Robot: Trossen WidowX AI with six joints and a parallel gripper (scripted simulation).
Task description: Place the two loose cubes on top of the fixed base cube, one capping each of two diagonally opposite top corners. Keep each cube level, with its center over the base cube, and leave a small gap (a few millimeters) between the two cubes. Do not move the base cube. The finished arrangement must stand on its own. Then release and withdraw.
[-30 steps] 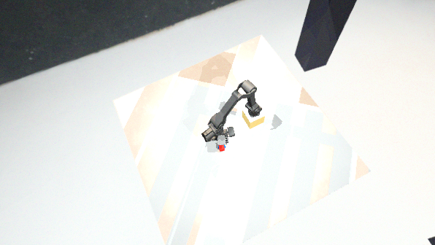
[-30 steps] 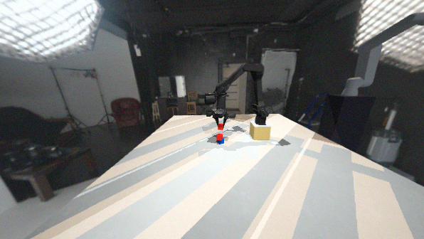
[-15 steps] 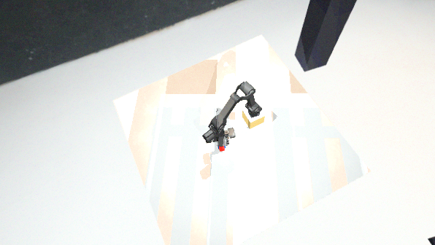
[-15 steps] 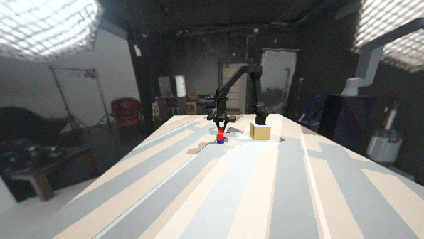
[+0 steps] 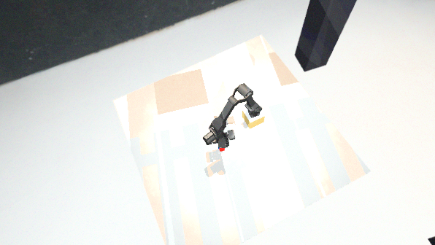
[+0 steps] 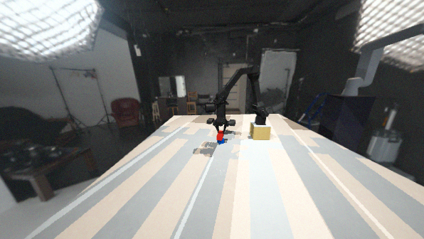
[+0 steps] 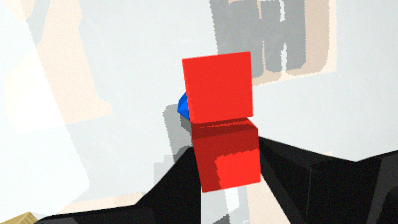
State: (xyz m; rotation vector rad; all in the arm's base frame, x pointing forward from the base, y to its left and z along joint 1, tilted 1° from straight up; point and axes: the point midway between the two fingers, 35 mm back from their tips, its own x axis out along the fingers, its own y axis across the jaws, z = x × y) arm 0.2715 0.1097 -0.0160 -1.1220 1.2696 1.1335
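Now: the blue cube 40 mm below my gripper tip and 20 mm to the left of it.
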